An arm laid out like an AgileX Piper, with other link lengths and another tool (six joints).
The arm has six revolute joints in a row. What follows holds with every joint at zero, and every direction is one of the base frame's. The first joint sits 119.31 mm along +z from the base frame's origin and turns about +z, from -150 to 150 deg. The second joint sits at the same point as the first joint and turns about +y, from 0 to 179.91 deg. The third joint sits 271.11 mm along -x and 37.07 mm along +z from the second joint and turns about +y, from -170 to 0 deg. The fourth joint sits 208.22 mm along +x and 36.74 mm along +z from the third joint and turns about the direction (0.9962, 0, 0.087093), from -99.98 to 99.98 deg. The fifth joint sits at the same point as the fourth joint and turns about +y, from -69.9 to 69.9 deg. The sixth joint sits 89.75 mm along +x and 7.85 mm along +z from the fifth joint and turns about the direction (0.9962, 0, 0.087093), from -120 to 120 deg. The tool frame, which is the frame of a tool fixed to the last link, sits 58.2 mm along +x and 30 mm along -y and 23.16 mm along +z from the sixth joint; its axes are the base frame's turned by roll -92.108, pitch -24.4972 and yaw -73.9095 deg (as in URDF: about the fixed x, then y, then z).
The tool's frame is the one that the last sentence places.
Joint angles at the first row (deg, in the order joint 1, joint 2, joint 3, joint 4, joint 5, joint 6):
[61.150 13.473 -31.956 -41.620 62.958 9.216]
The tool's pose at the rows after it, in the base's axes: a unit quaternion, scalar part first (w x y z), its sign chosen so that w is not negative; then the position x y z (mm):
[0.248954, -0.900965, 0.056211, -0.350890, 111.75, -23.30, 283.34]
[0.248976, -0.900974, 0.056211, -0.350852, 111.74, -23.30, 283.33]
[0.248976, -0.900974, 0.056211, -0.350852, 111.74, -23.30, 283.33]
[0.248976, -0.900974, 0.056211, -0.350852, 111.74, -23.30, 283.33]
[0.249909, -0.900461, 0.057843, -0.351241, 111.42, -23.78, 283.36]
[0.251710, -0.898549, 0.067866, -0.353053, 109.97, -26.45, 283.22]
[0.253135, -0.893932, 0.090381, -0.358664, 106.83, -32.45, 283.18]
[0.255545, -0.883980, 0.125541, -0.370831, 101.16, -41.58, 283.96]
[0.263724, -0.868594, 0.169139, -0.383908, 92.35, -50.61, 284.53]
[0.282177, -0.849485, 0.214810, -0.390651, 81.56, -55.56, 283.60]
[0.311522, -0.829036, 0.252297, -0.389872, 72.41, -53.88, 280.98]
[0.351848, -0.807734, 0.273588, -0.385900, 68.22, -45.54, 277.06]
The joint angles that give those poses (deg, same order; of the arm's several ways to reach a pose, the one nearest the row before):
[61.152 13.474 -31.955 -41.600 62.941 9.219]
[61.150 13.472 -31.956 -41.593 62.942 9.216]
[61.150 13.472 -31.956 -41.593 62.942 9.216]
[61.150 13.472 -31.956 -41.593 62.942 9.216]
[60.930 13.358 -31.957 -41.501 62.879 9.215]
[59.637 12.947 -31.956 -41.100 62.704 9.218]
[56.720 12.149 -31.957 -40.457 62.382 9.217]
[51.947 10.848 -31.956 -39.614 61.608 9.214]
[45.616 9.195 -31.957 -37.687 60.201 9.218]
[38.451 7.529 -31.938 -33.815 58.246 9.229]
[31.710 6.169 -31.555 -28.344 55.561 9.250]
[26.243 5.124 -30.106 -22.084 51.143 9.267]

